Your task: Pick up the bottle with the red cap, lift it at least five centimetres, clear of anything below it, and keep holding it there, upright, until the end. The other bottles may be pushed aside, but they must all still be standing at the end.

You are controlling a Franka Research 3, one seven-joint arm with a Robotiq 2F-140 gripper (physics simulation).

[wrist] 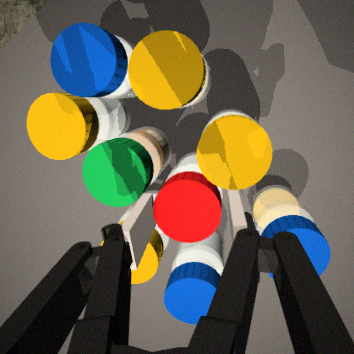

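Note:
The bottle with the red cap [187, 207] stands upright in the middle of the wrist view, its white body mostly hidden under the cap. My gripper [190, 205] is partly open, with one pale fingertip to the left of the red cap and the other to its right. Gaps show between the cap and both pads, and nothing is held. A green-capped bottle [117, 172] stands close at the upper left of the red cap, and a yellow-capped bottle [235, 152] close at its upper right.
A blue-capped bottle [192, 292] stands below the red one. Another yellow-capped bottle [146, 267] is partly behind the left finger. A blue-capped bottle [300, 245] stands beside the right finger. Farther up stand a blue-capped bottle [85, 60] and yellow-capped bottles [166, 70] [57, 126].

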